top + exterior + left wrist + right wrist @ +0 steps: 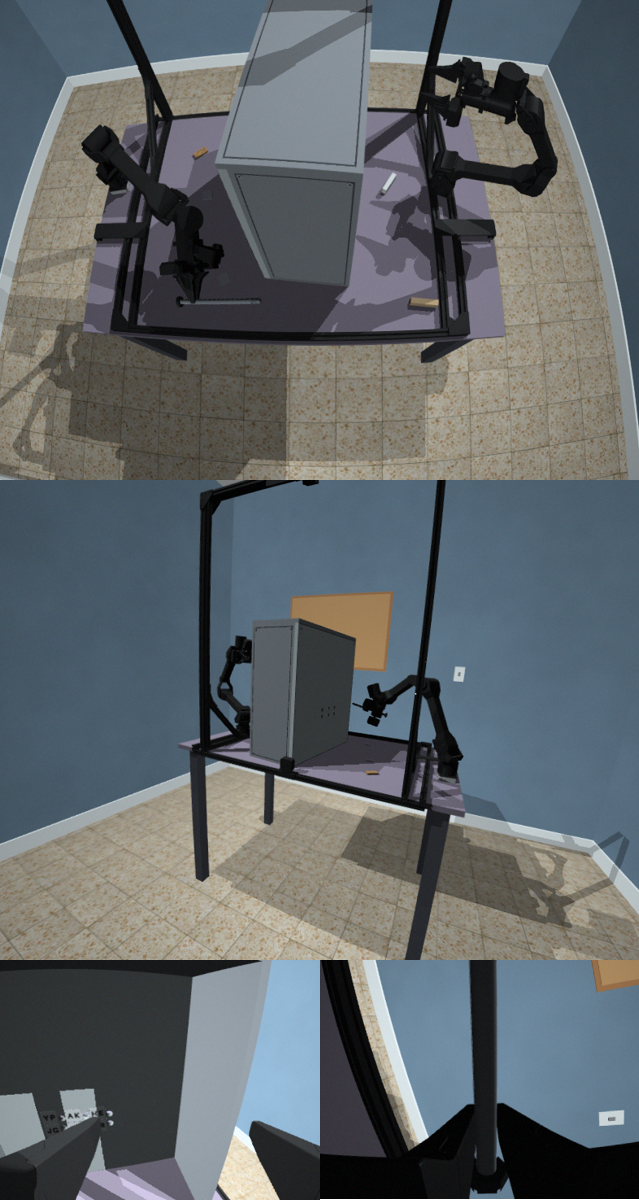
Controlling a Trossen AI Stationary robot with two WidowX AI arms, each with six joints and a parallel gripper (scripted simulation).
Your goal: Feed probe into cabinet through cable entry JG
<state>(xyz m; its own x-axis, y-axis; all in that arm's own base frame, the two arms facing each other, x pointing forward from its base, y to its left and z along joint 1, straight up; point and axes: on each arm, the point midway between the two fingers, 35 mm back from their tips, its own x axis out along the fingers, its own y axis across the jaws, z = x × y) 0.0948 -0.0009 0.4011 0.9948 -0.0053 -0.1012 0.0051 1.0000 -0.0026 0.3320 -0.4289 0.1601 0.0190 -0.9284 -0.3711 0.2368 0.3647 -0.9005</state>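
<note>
The probe lies 6 cm to the left of my right hand and 3 cm ahead of it. The rest, counted from my right hand: wooden block (56 cm to the left, 17 cm below, 3 cm behind); then white block (48 cm to the left, 39 cm behind, 17 cm below); then JG mark (26 cm behind, 17 cm to the left).
Now: left hand 440 mm short of the probe, 490 mm to the left of it and 240 mm above it. Also, from my left hand: wooden block: 380 mm ahead, 20 mm to the left, 410 mm below; then white block: 30 mm ahead, 70 mm to the right, 410 mm below; then JG mark: 160 mm ahead, 380 mm to the right, 250 mm below.
</note>
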